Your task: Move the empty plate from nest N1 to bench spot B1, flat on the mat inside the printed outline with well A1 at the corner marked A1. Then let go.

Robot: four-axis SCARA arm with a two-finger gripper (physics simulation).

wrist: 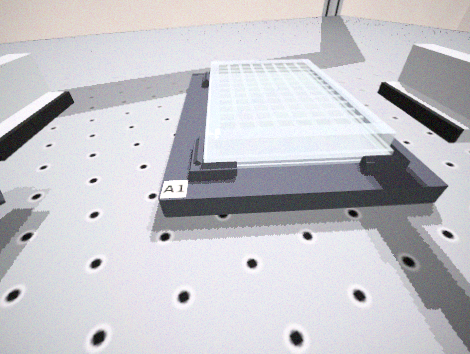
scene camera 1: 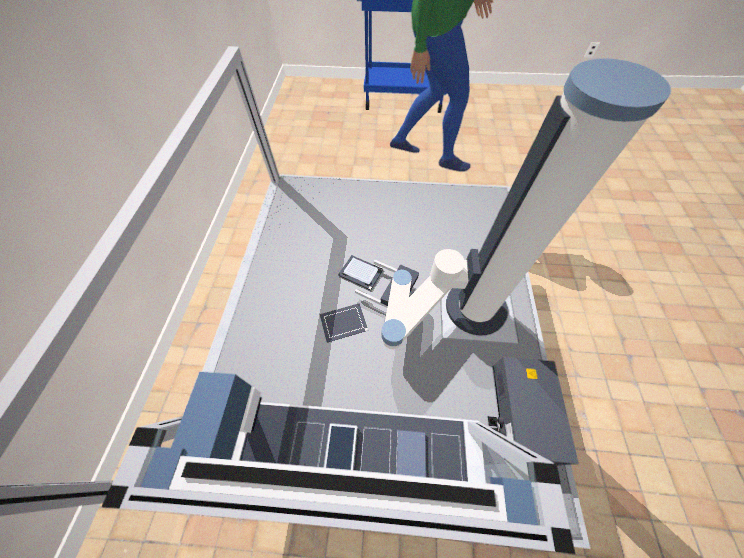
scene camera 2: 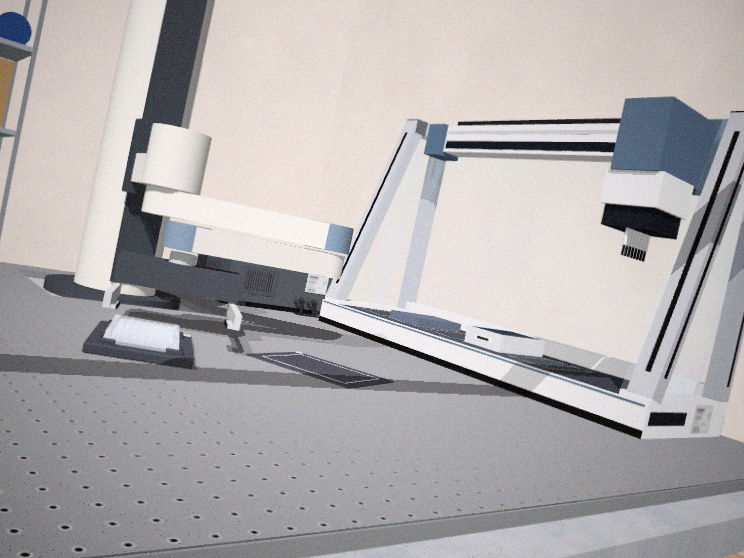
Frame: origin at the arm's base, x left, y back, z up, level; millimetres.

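Seen in the pictures: gripper, fingertip midpoint: [wrist: 228, 72] [scene camera 1: 365, 276] [scene camera 2: 173, 311]; arm's base, origin of the base link: [scene camera 1: 475, 307].
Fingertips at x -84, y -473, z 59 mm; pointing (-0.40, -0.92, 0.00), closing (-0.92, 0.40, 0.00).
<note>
Offsets run from my fingertips to a thing's middle. "pt": to the spot under its first point. Level surfaces: height alone.
The clear, pale plate {dx -43, dy -24, dz -27 mm} [scene camera 1: 361, 270] [scene camera 2: 144, 333] [wrist: 280, 110] lies level in nest N1, a dark base {dx -43, dy -24, dz -37 mm} [scene camera 1: 376, 278] [scene camera 2: 96, 347] [wrist: 280, 187] with an A1 label at its near left corner in the wrist view. My gripper [scene camera 1: 365, 276] [scene camera 2: 172, 306] [wrist: 228, 72] is open and empty. Its fingers stand wide, one toward each side of the plate, apart from it, and look higher than the plate in scene camera 2. Spot B1 is a dark mat {dz -44 mm} [scene camera 1: 343, 322] [scene camera 2: 324, 369] with a thin printed outline, beside the nest. Its A1 mark is too small to read.
The arm's column [scene camera 1: 540, 204] [scene camera 2: 114, 150] stands behind the gripper. A gantry machine {pt dx +723, dy +23, dz +462 mm} [scene camera 1: 336, 480] [scene camera 2: 528, 147] with a deck of labware stands beyond B1. A dark grey box {pt dx +493, dy +581, dz +69 mm} [scene camera 1: 534, 408] is near the column. A person [scene camera 1: 447, 60] and a blue cart [scene camera 1: 390, 88] are past the bench.
</note>
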